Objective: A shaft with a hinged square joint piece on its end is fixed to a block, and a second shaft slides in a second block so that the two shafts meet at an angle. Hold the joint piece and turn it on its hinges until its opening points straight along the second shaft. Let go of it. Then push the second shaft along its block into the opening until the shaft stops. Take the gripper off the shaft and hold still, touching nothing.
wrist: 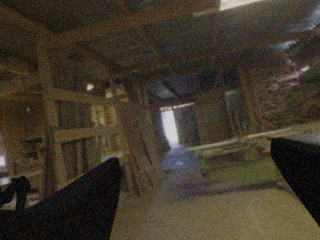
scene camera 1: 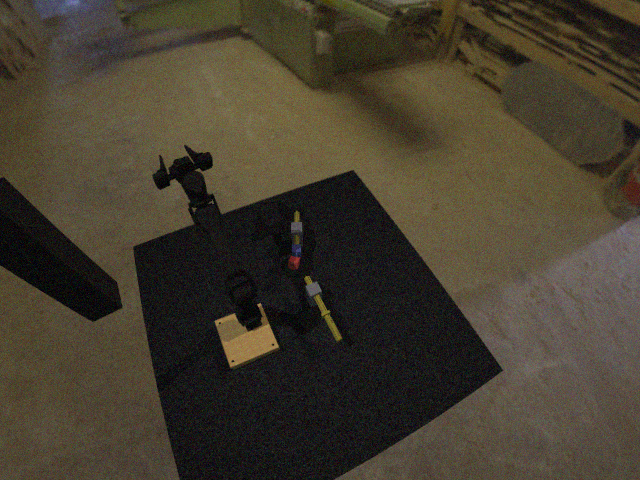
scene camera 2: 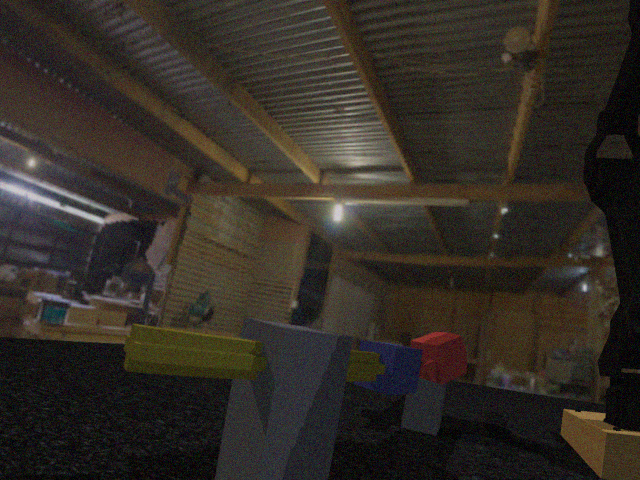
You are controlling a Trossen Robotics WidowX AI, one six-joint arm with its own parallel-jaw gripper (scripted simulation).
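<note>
Red joint piece present. Gripper open, holding nothing, visible in the wrist view too.
</note>
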